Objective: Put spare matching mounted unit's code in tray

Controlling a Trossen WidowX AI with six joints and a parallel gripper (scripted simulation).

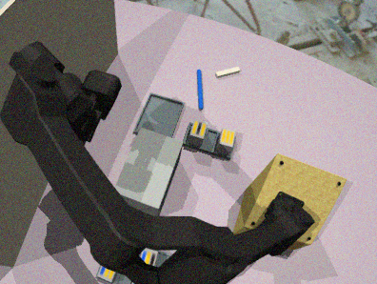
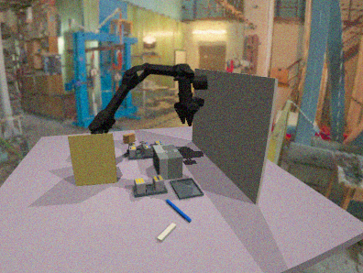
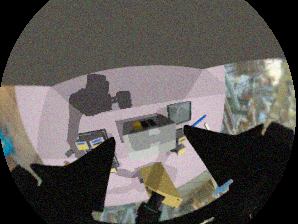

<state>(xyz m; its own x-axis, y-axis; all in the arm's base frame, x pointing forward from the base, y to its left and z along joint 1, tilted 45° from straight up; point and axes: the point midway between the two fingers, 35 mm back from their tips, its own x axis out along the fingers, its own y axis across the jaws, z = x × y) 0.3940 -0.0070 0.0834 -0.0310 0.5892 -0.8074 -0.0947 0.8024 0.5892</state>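
Now: the grey spare 25 cm behind my gripper tip, 19 cm to the left of it and 16 cm below it. Round my gripper tip: tray (21 cm to the right, 20 cm below, 4 cm behind); then mounted unit (15 cm below, 10 cm behind, 3 cm to the right); then grey wall panel (16 cm ahead, 2 cm to the right, 2 cm above).
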